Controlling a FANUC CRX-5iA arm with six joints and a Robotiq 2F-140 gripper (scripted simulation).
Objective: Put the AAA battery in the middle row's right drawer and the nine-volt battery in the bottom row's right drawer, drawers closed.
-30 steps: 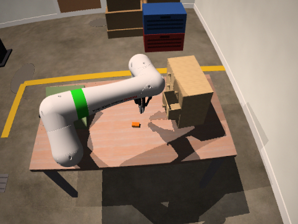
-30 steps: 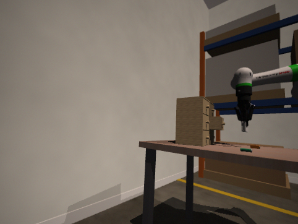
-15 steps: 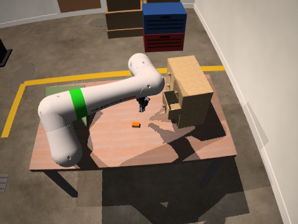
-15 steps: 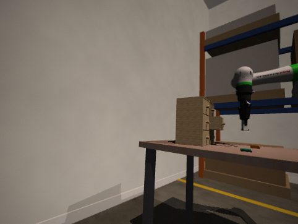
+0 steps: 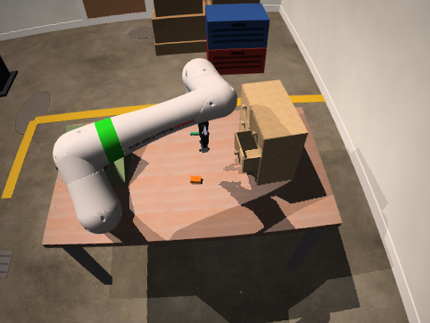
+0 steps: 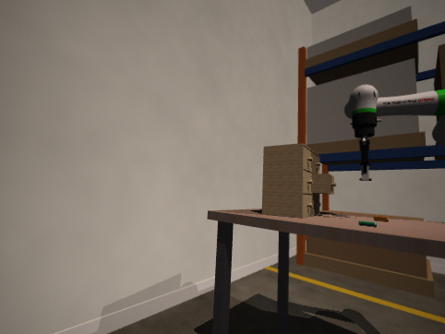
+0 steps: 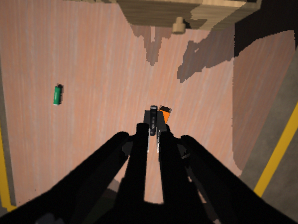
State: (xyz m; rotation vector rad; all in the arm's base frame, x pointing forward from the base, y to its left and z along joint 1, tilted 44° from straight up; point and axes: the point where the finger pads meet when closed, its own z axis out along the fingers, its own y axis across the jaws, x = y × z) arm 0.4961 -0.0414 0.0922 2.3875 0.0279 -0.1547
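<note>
The dark item is 3 cm below my hand. Round my hand: orange nine-volt battery (19 cm below, 6 cm behind, 3 cm to the right); green AAA battery (25 cm to the left, 19 cm below, 3 cm behind).
</note>
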